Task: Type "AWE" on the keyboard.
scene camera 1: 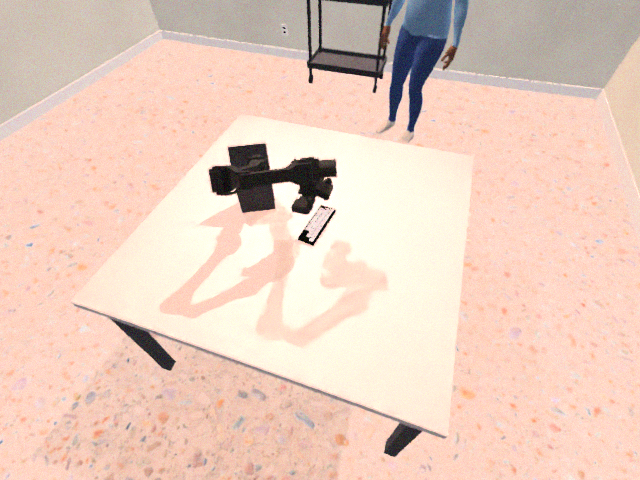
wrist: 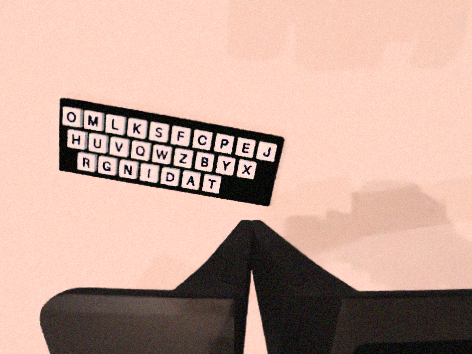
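Seen in the pictures: gripper, fingertip midpoint: [scene camera 1: 310, 209] [wrist: 250, 229]; arm's base, origin of the base link: [scene camera 1: 257, 166].
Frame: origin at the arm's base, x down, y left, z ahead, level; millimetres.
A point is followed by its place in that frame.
A small black keyboard [scene camera 1: 316, 225] {y -79, x 200, z 255 mm} [wrist: 250, 189] {y -139, x 205, z 216 mm} with white letter keys lies flat on the table. In the wrist view all its keys show. The A key [wrist: 191, 180] {y -83, x 200, z 230 mm} is in the bottom row, left of T. The W key [wrist: 162, 154] {y -58, x 200, z 256 mm} is in the middle row. The E key [wrist: 245, 148] {y -136, x 200, z 257 mm} is in the top row, left of J. My gripper [wrist: 250, 229] {y -131, x 59, z 247 mm} is shut and empty. In the wrist view its tips show just below the keyboard's lower right corner, covering no key. In the scene view the gripper is raised above the table beside the keyboard; its fingertips are hard to make out there.
The white table [scene camera 1: 408, 330] {y -449, x 218, z 656 mm} bears the arm's black base plate [scene camera 1: 257, 200] {y -35, x 155, z -10 mm}. Arm shadows fall across the table top. A person in blue [scene camera 1: 421, 51] and a black cart [scene camera 1: 346, 71] stand on the floor behind the table.
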